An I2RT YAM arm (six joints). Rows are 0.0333 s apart.
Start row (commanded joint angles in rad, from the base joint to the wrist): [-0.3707 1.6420 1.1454 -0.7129 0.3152 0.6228]
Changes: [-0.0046 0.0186 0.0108 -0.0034 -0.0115 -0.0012]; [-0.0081 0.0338 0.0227 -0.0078 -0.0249 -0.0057]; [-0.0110 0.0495 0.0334 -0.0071 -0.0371 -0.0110]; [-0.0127 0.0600 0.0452 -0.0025 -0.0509 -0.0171]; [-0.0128 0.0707 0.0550 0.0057 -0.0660 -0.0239]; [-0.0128 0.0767 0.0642 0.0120 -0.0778 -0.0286]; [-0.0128 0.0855 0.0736 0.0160 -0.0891 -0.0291]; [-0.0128 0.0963 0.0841 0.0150 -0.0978 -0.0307]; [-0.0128 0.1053 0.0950 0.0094 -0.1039 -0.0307]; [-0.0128 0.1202 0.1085 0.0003 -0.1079 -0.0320]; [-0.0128 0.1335 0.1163 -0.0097 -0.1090 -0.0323]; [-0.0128 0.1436 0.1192 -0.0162 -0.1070 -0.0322]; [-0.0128 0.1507 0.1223 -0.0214 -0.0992 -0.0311]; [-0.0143 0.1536 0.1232 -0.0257 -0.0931 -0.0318]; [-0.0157 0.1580 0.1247 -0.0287 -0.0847 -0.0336]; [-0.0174 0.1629 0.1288 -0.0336 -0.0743 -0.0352]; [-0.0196 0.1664 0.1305 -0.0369 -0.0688 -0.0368]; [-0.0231 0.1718 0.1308 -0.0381 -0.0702 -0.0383]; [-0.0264 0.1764 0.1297 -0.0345 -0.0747 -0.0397]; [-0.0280 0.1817 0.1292 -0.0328 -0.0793 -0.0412]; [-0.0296 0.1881 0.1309 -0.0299 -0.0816 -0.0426]
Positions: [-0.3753 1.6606 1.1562 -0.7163 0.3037 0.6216]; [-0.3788 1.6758 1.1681 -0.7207 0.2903 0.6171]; [-0.3817 1.6915 1.1788 -0.7200 0.2781 0.6118]; [-0.3834 1.7020 1.1906 -0.7154 0.2643 0.6057]; [-0.3835 1.7127 1.2004 -0.7072 0.2492 0.5989]; [-0.3835 1.7187 1.2096 -0.7009 0.2374 0.5942]; [-0.3835 1.7275 1.2190 -0.6969 0.2261 0.5937]; [-0.3835 1.7383 1.2295 -0.6979 0.2174 0.5921]; [-0.3835 1.7473 1.2404 -0.7035 0.2113 0.5921]; [-0.3835 1.7622 1.2539 -0.7126 0.2073 0.5908]; [-0.3835 1.7755 1.2617 -0.7226 0.2062 0.5905]; [-0.3835 1.7856 1.2646 -0.7291 0.2082 0.5906]; [-0.3835 1.7927 1.2677 -0.7343 0.2160 0.5917]; [-0.3850 1.7956 1.2686 -0.7386 0.2221 0.5910]; [-0.3864 1.8000 1.2701 -0.7416 0.2305 0.5892]; [-0.3881 1.8049 1.2742 -0.7465 0.2409 0.5876]; [-0.3903 1.8084 1.2759 -0.7498 0.2464 0.5860]; [-0.3938 1.8138 1.2762 -0.7510 0.2450 0.5845]; [-0.3971 1.8184 1.2751 -0.7474 0.2405 0.5831]; [-0.3987 1.8237 1.2746 -0.7457 0.2359 0.5816]; [-0.4003 1.8301 1.2763 -0.7428 0.2336 0.5802]
